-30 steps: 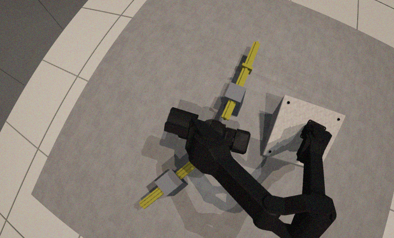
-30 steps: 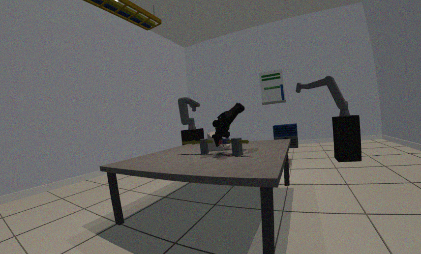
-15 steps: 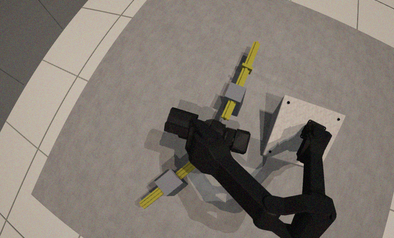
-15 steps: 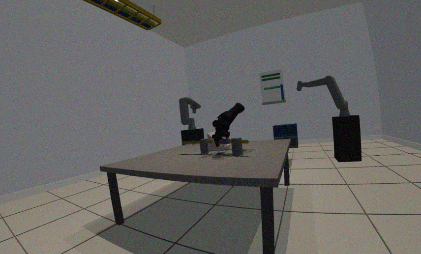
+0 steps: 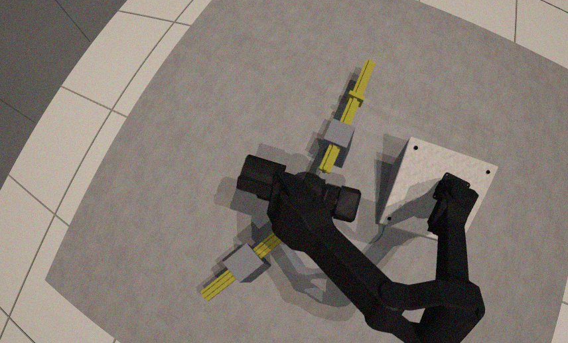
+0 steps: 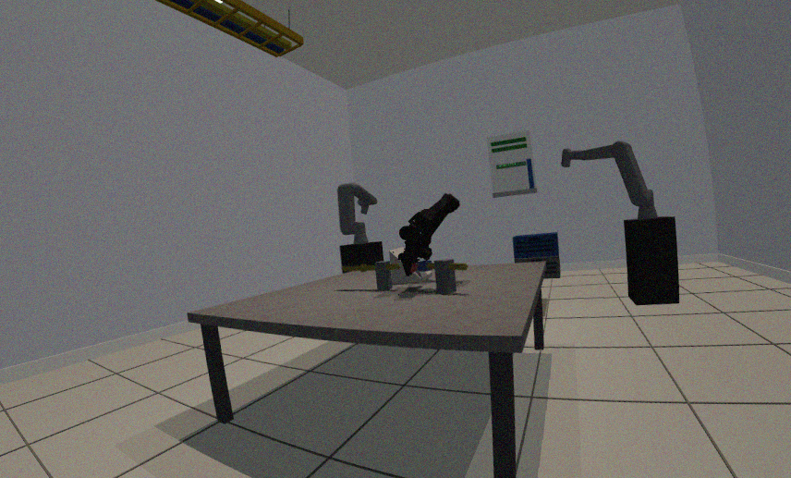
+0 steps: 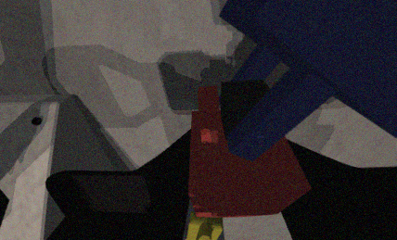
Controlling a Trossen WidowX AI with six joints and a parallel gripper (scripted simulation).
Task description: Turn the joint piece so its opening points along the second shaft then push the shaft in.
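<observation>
Now: the dark red joint piece 30 mm above my gripper tip and 10 mm to the left of it.
</observation>
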